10 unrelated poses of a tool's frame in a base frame.
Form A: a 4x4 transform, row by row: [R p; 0 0 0 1], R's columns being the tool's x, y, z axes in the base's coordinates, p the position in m. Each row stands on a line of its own.
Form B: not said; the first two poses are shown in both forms.
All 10 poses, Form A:
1:
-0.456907 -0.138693 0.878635 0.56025
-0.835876 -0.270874 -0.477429 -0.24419
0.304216 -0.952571 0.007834 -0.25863
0 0 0 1
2:
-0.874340 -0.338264 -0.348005 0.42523
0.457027 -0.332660 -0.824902 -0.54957
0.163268 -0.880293 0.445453 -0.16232
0 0 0 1
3:
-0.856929 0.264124 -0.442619 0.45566
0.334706 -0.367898 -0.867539 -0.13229
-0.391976 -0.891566 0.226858 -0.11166
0 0 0 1
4:
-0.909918 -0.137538 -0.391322 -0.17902
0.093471 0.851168 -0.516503 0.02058
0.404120 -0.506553 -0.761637 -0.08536
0 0 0 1
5:
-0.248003 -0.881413 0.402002 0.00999
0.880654 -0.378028 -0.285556 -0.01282
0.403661 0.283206 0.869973 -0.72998
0 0 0 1
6:
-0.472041 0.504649 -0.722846 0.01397
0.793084 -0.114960 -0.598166 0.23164
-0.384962 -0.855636 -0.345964 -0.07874
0 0 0 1
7:
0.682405 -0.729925 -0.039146 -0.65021
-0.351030 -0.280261 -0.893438 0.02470
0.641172 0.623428 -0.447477 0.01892
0 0 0 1
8:
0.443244 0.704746 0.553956 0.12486
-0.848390 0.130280 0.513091 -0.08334
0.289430 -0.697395 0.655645 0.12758
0 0 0 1
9:
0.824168 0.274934 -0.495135 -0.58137
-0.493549 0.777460 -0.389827 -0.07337
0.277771 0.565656 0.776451 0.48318
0 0 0 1
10:
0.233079 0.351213 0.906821 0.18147
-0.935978 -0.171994 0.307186 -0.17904
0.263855 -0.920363 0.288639 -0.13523
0 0 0 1
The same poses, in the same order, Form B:
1: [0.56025 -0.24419 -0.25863 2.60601 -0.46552 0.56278 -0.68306]
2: [0.42523 -0.54957 -0.16232 2.64829 -0.05849 -0.53984 0.83973]
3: [0.45566 -0.13229 -0.11166 3.09651 -0.26658 -0.56188 0.78309]
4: [-0.17902 0.02058 -0.08536 2.71455 0.01201 -0.96025 0.27887]
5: [0.00999 -0.01282 -0.72998 1.95846 0.30718 -0.00090 0.95165]
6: [0.01397 0.23164 -0.07874 2.88195 -0.50143 -0.65804 0.56174]
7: [-0.65021 0.02470 0.01892 2.12077 0.88962 -0.39900 0.22222]
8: [0.12486 -0.08334 0.12758 1.45596 -0.60926 0.13314 -0.78172]
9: [-0.58137 -0.07337 0.48318 0.81063 0.65921 -0.53324 -0.53019]
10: [0.18147 -0.17904 -0.13523 1.90195 -0.64904 0.33995 -0.68057]
